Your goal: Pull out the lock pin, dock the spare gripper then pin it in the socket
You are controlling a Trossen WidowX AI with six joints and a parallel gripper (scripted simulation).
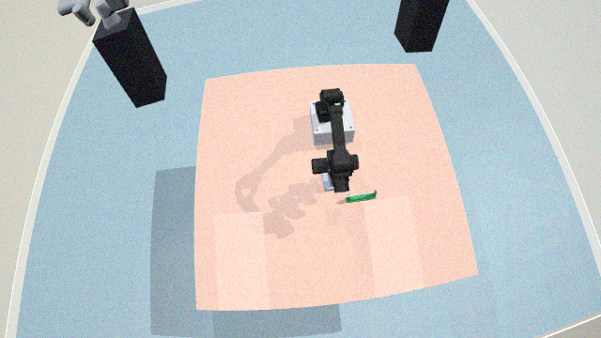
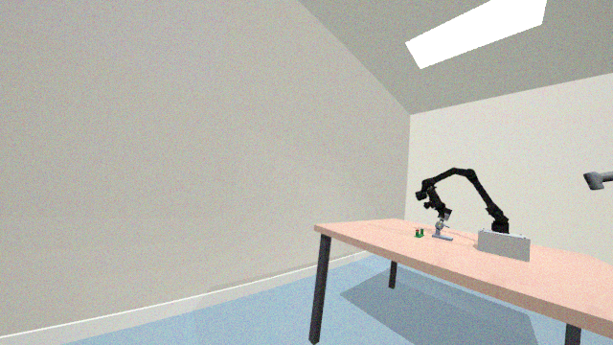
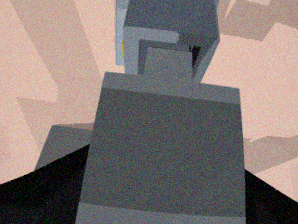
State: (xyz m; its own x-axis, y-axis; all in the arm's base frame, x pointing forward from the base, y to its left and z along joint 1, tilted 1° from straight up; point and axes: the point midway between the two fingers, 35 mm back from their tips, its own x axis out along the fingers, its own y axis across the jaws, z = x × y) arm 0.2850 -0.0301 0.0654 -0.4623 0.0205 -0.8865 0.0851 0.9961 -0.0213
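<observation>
My gripper tip is 120 mm short of the green cradle, 120 mm above it and 110 mm to the right of it. Round my gripper tip: spare gripper: 10 mm above; then mount socket: 90 mm below, 10 mm ahead.
</observation>
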